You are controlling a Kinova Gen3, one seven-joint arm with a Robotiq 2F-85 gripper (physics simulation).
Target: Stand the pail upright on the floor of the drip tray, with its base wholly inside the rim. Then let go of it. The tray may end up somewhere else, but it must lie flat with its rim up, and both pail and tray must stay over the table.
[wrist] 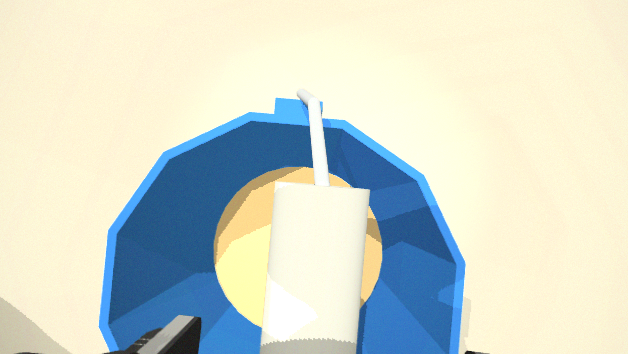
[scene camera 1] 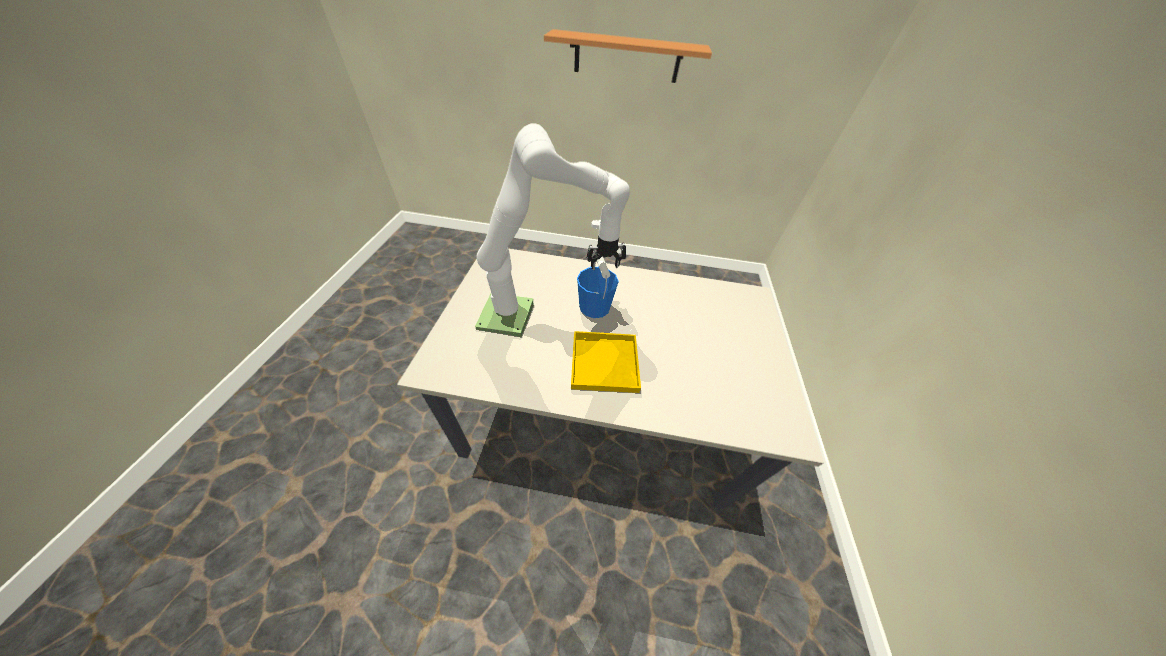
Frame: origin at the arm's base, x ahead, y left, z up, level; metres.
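Seen in the pictures: gripper, fingertip midpoint: [scene camera 1: 604, 268]; arm's base, origin of the base link: [scene camera 1: 507, 307].
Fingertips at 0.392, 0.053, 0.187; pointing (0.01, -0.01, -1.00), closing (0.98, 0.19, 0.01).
Pixels of each thing's top centre, then the offset from my fingertips to it, as dx, dy, dz. Level surfaces: height alone.
- blue pail, middle of its top: [scene camera 1: 599, 264] -0.022, +0.000, +0.018
- thick white grip, middle of its top: [scene camera 1: 603, 263] -0.008, +0.003, +0.018
- yellow drip tray, middle of its top: [scene camera 1: 605, 357] +0.009, -0.299, -0.185
- table, its level: dz -0.218
The blue pail [scene camera 1: 595, 300] [wrist: 165, 210] stands upright on the table, behind the tray and apart from it. Its handle, with a thick white grip [scene camera 1: 604, 269] [wrist: 317, 240], is raised above the pail's opening. The yellow drip tray [scene camera 1: 605, 388] lies flat with its rim up and holds no pail; it does not show in the wrist view. My gripper [scene camera 1: 605, 264] [wrist: 333, 341] is open and points down just above the pail. Its fingers are apart on either side of the white grip, with nothing clamped. The near end of the grip is cut off in the wrist view.
The arm's green base plate [scene camera 1: 489, 323] is on the table [scene camera 1: 717, 350], left of the pail and tray. The tray lies towards the table's front edge. An orange shelf [scene camera 1: 627, 43] is on the back wall, well above the table.
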